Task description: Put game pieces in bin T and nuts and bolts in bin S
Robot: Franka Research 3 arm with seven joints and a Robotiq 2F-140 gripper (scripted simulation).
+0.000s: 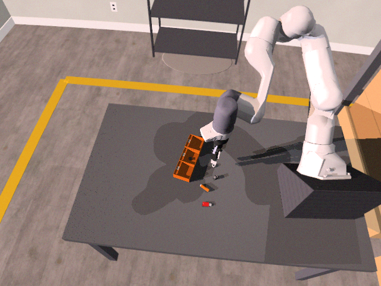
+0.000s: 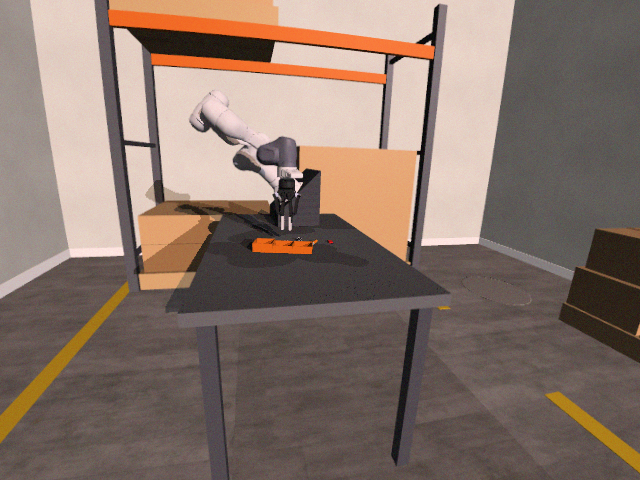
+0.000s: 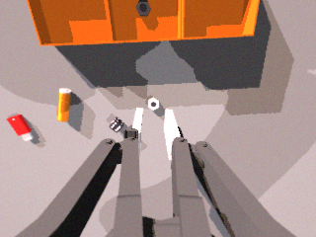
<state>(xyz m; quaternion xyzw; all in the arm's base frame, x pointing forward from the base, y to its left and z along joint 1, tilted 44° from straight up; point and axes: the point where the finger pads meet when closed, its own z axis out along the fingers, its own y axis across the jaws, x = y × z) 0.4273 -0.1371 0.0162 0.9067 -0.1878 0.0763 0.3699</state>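
Now: the grey nut 9 cm below my hand. Round my hand: orange bin tray: 13 cm ahead, 4 cm to the right, 8 cm below; black die: 1 cm behind, 7 cm to the left, 9 cm below; dark nut: 12 cm ahead, 3 cm to the right, 8 cm below.
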